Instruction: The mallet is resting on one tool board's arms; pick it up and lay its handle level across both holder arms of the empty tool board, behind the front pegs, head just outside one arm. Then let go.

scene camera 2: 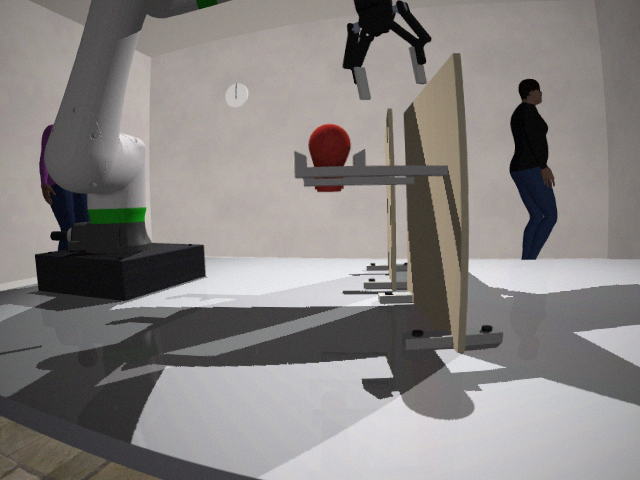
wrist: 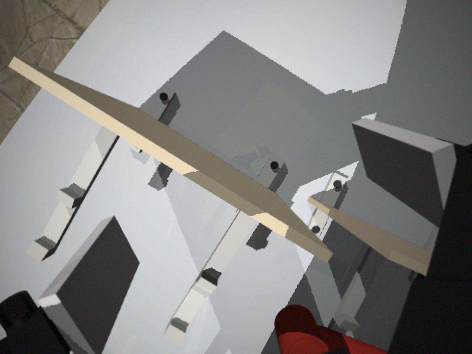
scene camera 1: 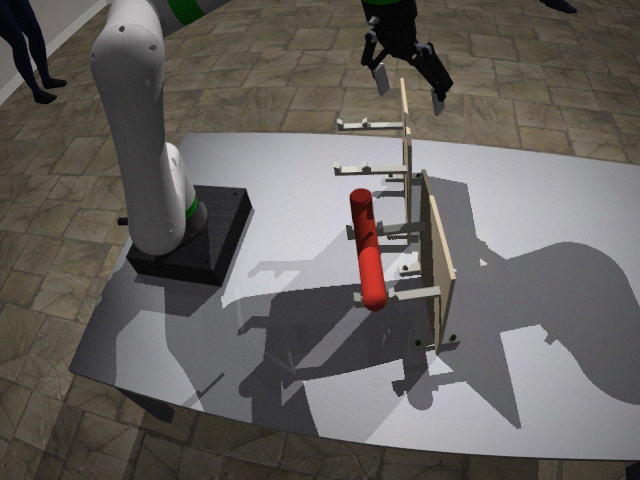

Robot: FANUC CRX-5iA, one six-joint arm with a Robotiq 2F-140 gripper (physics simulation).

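Seen in the pictures: gripper, fingertip midpoint: [scene camera 2: 392, 91] [wrist: 240, 196] [scene camera 1: 411, 100]; arm's base, origin of the base link: [scene camera 2: 119, 249].
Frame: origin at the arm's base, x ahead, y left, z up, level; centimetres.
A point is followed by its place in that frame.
Note:
The red mallet [scene camera 1: 373, 273] @(x 50.0, y -28.2, z 15.9 cm) [scene camera 2: 329, 145] @(x 50.3, y -34.5, z 13.3 cm) [wrist: 302, 342] @(x 49.1, y -9.2, z 17.5 cm) rests across both arms of the nearer tool board [scene camera 1: 440, 242] @(x 62.0, y -26.0, z 21.4 cm) [scene camera 2: 439, 149] @(x 62.2, y -27.9, z 13.7 cm) [wrist: 370, 231] @(x 61.3, y -11.4, z 12.0 cm), between their front and rear pegs. Its rounded near end reaches past the near arm in scene camera 1. The empty tool board [scene camera 1: 408, 180] @(x 58.0, y -3.8, z 14.5 cm) [scene camera 2: 391, 206] @(x 58.0, y -3.9, z 7.3 cm) [wrist: 190, 145] @(x 59.0, y 10.3, z 4.6 cm) stands farther back; its two arms, a far arm [scene camera 1: 385, 125] @(x 54.0, y 16.7, z 13.7 cm) [wrist: 86, 172] @(x 51.9, y 17.0, z 13.7 cm) and a near arm [scene camera 1: 390, 169] @(x 54.3, y 0.6, z 13.7 cm) [wrist: 218, 259] @(x 51.0, y 1.2, z 13.7 cm), carry nothing. My gripper [scene camera 1: 410, 91] @(x 59.5, y 4.0, z 30.2 cm) [scene camera 2: 391, 76] [wrist: 240, 196] @(x 59.5, y 4.0, z 30.2 cm) is open and empty, high above the boards. In the wrist view its pads appear on either side of the empty board.
The robot's black base [scene camera 1: 222, 232] @(x 12.3, y -3.9, z -0.3 cm) [scene camera 2: 124, 268] @(x 12.0, y -14.8, z -1.9 cm) stands on the white table [scene camera 1: 361, 434] @(x 47.1, y -52.3, z -7.6 cm) [scene camera 2: 232, 413] @(x 43.9, y -47.4, z -7.6 cm), left of the boards. Both boards are upright on small bolted feet. Large shadows cross the table. A person [scene camera 2: 529, 155] stands behind the table at the right.

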